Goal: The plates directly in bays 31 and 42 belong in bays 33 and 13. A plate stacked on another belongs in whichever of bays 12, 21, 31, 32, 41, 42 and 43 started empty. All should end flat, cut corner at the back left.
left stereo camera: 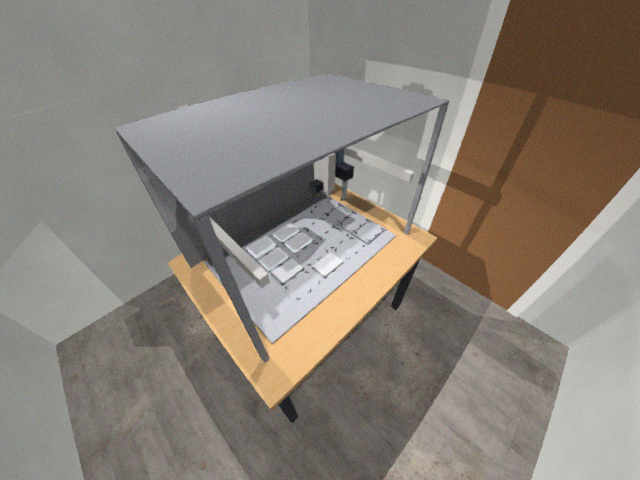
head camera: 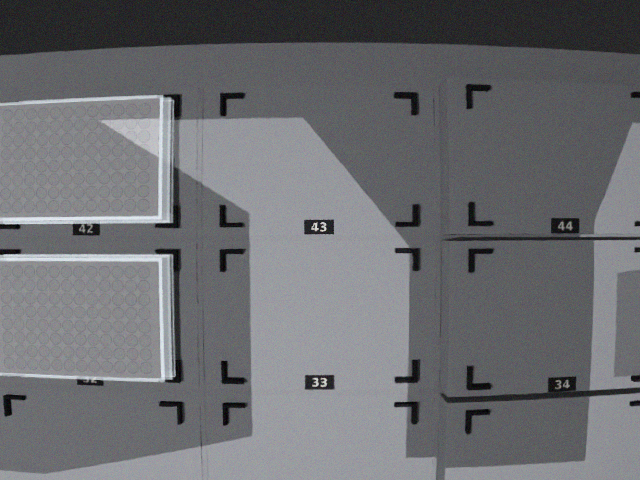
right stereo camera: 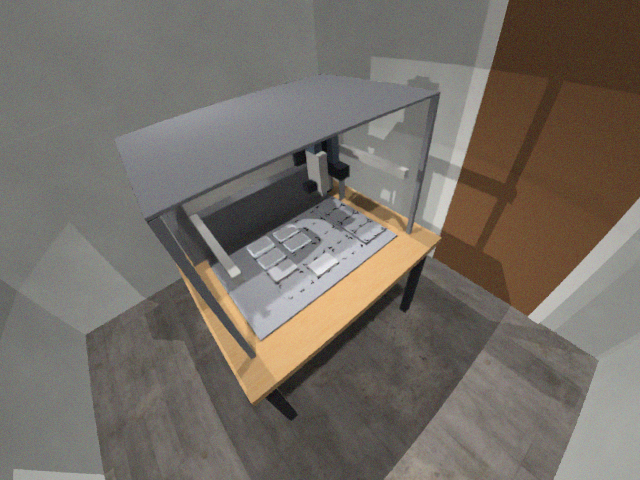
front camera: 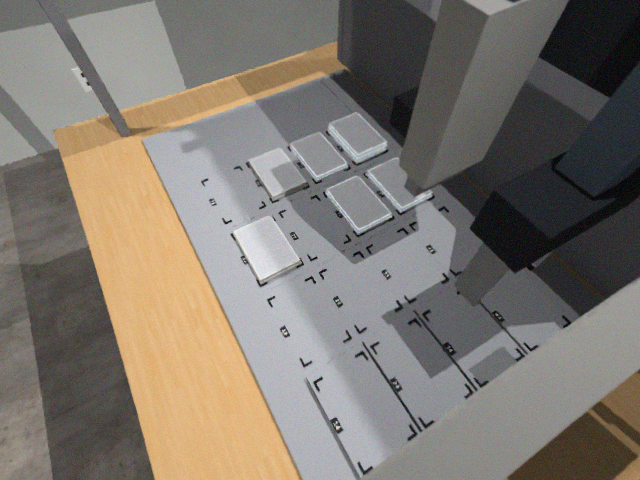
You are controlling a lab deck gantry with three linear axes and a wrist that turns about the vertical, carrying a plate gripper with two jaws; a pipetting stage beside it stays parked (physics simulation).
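Frame: origin at the robot's base, x left, y back, z up, level; centimetres.
Where they show: gripper, fingertip midpoint: (left stereo camera: pixel 336 195) (right stereo camera: pixel 335 195) (front camera: pixel 494 276); robot's base at its link origin: (left stereo camera: pixel 298 299) (right stereo camera: pixel 290 298) (front camera: pixel 203 182).
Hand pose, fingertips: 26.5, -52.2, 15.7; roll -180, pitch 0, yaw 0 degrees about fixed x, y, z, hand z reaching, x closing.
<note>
Each offset is from my fingertips to the top centre of the thing, as dx, dy, dz. Level surfaces: height alone.
The bay 31 plate {-0.8, +45.8, -14.3} (front camera: pixel 318 155) (left stereo camera: pixel 272 258) lies flat. The bay 42 plate {+9.9, +29.4, -14.3} (front camera: pixel 395 180) (head camera: pixel 77 165) (right stereo camera: pixel 285 233) lies flat, partly hidden by the light column in the front view. A thicker stack {+9.9, +45.8, -13.0} (front camera: pixel 357 134) (left stereo camera: pixel 261 246) stands in bay 41. Other plates are the bay 32 plate {-0.8, +29.4, -14.3} (front camera: pixel 358 202) (head camera: pixel 77 317), the bay 21 plate {-11.5, +45.8, -14.3} (front camera: pixel 276 170) and the bay 12 plate {-22.2, +29.4, -14.3} (front camera: pixel 266 248). No plate shows in bays 13, 33 and 43. My gripper (front camera: pixel 499 285) hangs over the back right bays, jaws apart and empty; one jaw is mostly hidden. Cut corners are too small to tell.
A tall light column (front camera: pixel 460 98) (right stereo camera: pixel 318 173) hangs beside the gripper, close to bay 42 in the front view. Thin dark dividers run by bays 34 and 44. The deck {dz -15.7} (front camera: pixel 206 284) lies on a wooden table {dz -16.7} (front camera: pixel 129 289) under a grey canopy (left stereo camera: pixel 284 124) with posts.
</note>
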